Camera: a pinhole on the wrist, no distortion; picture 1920 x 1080 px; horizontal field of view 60.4 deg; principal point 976.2 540.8 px. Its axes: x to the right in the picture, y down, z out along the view. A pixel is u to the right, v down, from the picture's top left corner.
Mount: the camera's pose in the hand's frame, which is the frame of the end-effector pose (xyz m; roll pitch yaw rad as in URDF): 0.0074 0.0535 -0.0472 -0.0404 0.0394 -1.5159
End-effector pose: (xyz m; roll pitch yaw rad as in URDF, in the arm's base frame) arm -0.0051 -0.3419 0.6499 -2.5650 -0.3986 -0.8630
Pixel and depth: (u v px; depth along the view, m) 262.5 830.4 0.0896
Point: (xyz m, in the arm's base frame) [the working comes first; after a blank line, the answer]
In the camera's frame: -0.0388 0.0157 0.0896

-0.0081 -0.4180 0.5811
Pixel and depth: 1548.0 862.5 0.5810
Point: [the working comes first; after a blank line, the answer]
In the camera's frame: 0.2014 0.1133 0.5810

0.4953 -0.2807 0.3902
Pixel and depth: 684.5 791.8 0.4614
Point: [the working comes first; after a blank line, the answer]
In the camera's frame: -0.0816 0.0702 0.4614

0.2485 -0.4483 0.3049
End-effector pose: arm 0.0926 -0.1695 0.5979 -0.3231 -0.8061 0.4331
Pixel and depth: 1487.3 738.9 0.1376
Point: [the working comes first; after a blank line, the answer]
In the camera's frame: 0.0426 0.0165 0.1376

0.0452 -0.1536 0.6772
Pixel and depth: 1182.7 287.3 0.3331
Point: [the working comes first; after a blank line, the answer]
In the camera's frame: 0.0417 -0.0512 0.3331

-0.1395 -0.1803 0.7666
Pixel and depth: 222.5 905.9 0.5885
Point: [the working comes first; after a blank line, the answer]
In the camera's frame: -0.2689 0.1303 0.5885

-0.2847 0.1680 0.9951
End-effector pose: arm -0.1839 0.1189 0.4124 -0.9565 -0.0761 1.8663
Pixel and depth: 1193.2 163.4 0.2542
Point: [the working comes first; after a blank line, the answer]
In the camera's frame: 0.0334 -0.0582 0.2542

-0.3368 0.0237 0.5228
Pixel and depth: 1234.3 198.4 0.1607
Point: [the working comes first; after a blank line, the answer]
In the camera's frame: 0.0251 -0.0334 0.1607

-0.2778 0.0680 0.4596
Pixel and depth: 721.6 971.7 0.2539
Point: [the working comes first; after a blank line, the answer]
In the camera's frame: -0.0392 0.0663 0.2539

-0.4150 0.1305 0.4657
